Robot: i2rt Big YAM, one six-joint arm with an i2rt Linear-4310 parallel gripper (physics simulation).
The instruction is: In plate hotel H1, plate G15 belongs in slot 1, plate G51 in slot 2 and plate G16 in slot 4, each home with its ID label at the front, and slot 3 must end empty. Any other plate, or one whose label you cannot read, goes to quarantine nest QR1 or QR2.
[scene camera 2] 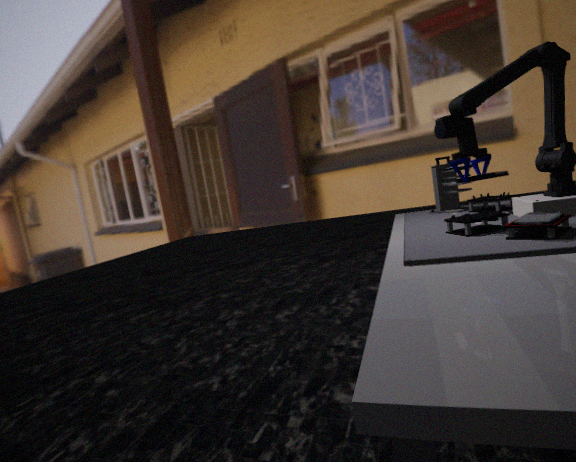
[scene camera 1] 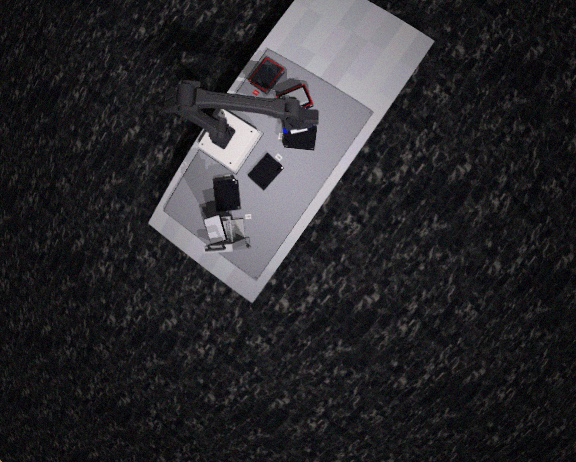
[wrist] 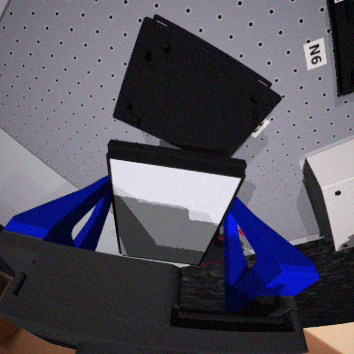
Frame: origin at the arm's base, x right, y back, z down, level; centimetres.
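Seen in the pictures: gripper, fingertip midpoint: (scene camera 2: 474, 180) (wrist: 171, 189); arm's base at its link origin: (scene camera 2: 562, 194) (scene camera 1: 223, 136).
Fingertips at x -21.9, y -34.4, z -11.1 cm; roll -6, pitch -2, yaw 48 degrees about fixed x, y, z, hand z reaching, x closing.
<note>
Offsets run from my fingertips to a thing's top centre. "pt": to the spot under its first point. Level surfaces: height alone.
My gripper (scene camera 1: 298, 130) (scene camera 2: 471, 172) (wrist: 171, 189) is shut on a plate {dx -2.0, dy +1.9, dz -2.1 cm} (scene camera 2: 495, 175) (wrist: 175, 215) with a shiny light top and black front edge, held level in the air. No ID label is readable on it. Below and ahead stands a black nest {dx +0.9, dy -0.4, dz +11.2 cm} (scene camera 1: 300, 140) (wrist: 190, 95). Hotel H1 (scene camera 2: 445, 187) is a grey tower with thin shelves at the far end. A light-topped plate {dx +62.1, dy +6.9, dz -5.5 cm} (scene camera 1: 215, 228) shows beside its shelves; I cannot tell its slot. One red-edged nest {pt dx -17.0, dy +3.2, dz +13.6 cm} (scene camera 1: 312, 104) bears a light-topped plate {dx -14.4, dy +12.7, dz +11.8 cm} (scene camera 1: 302, 94); the other red-edged nest {dx -19.3, dy +34.1, dz +12.6 cm} (scene camera 1: 267, 74) looks dark-topped.
More black nests {pt dx +26.1, dy +5.7, dz +16.0 cm} (scene camera 1: 265, 171) {pt dx +46.6, dy +16.0, dz +11.2 cm} (scene camera 1: 227, 193) stand between the gripper and the hotel. A small N6 label {pt dx +15.9, dy +4.0, dz +17.2 cm} (wrist: 315, 54) lies on the perforated mat {dz +17.1 cm} (wrist: 60, 60). The white arm base (scene camera 1: 245, 137) (scene camera 2: 522, 204) (wrist: 335, 175) stands at the table's long edge.
</note>
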